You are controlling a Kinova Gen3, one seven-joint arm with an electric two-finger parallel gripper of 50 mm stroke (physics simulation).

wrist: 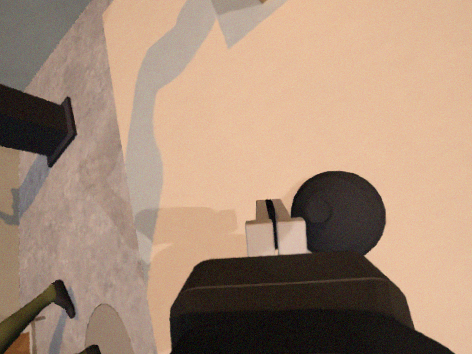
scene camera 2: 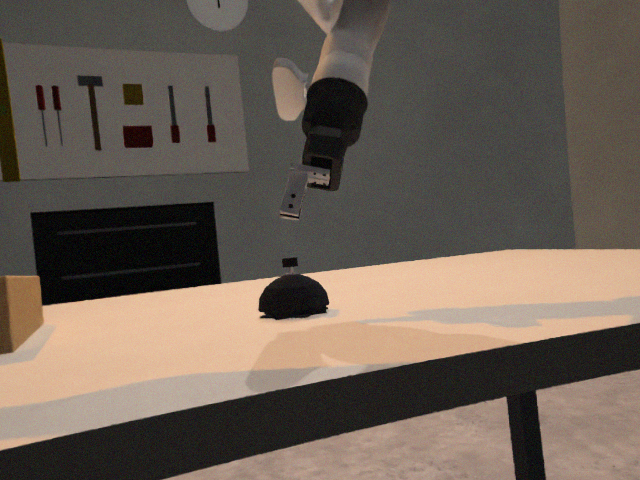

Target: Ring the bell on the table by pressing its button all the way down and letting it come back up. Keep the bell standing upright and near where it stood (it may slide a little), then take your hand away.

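Places are measured from the arm's base along level axes (x back, y left, z down), in metres.
Where they show: gripper, between the fingertips: (wrist: 269, 215) (scene camera 2: 289, 216).
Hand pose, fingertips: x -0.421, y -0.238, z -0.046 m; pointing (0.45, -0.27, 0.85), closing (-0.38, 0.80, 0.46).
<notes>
Each offset is from my fingertips to the top centre of the thing. Level surfaces: height alone.
The bell, a black dome {dx -0.004, dy +0.018, dz +0.049 m} (scene camera 2: 293, 297) (wrist: 352, 215), stands upright on the table {dz +0.115 m} (scene camera 2: 155, 335) (wrist: 300, 100). Its button {dx -0.004, dy +0.018, dz +0.049 m} (scene camera 2: 290, 261) (wrist: 318, 208) is a small dark cap that stands up on a thin stem above the dome. My gripper (scene camera 2: 290, 215) (wrist: 269, 215) is shut with nothing between its fingers. In the scene view its tips hang above the button, with a gap between them. In the wrist view the fingertips show just left of the dome and the button, and the gripper body hides the dome's lower edge.
A tan box (scene camera 2: 19, 312) stands on the table at the left of the scene view. The table's dark front edge (scene camera 2: 330, 397) runs across the foreground. A tool board (scene camera 2: 180, 155) and a black cabinet (scene camera 2: 126, 253) are behind the table.
</notes>
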